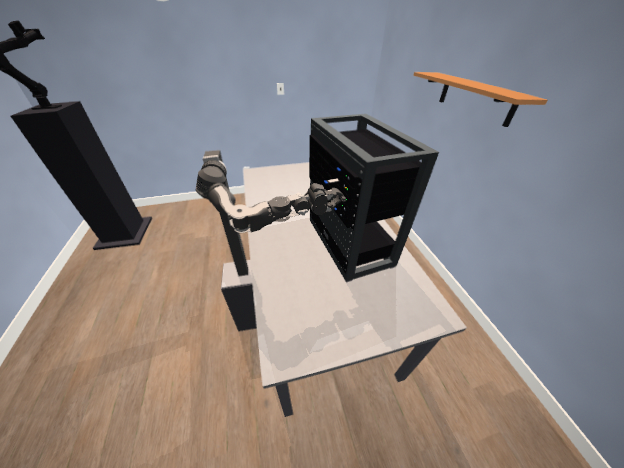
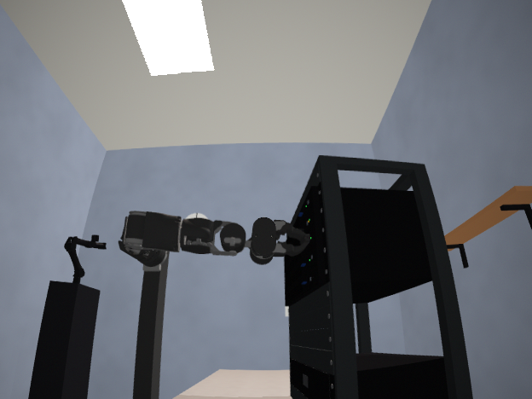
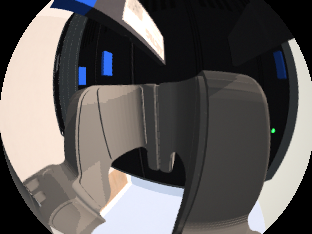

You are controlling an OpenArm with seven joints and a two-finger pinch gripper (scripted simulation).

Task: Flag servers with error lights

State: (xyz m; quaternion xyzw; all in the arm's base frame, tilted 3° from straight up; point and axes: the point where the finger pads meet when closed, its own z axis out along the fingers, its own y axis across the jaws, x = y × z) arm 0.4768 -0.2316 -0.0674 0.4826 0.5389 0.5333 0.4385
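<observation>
Now: the locate button 10 mm ahead of my hand and 40 mm above it. Round my hand: information tag 10 mm behind, 50 mm to the left, 40 mm above.
</observation>
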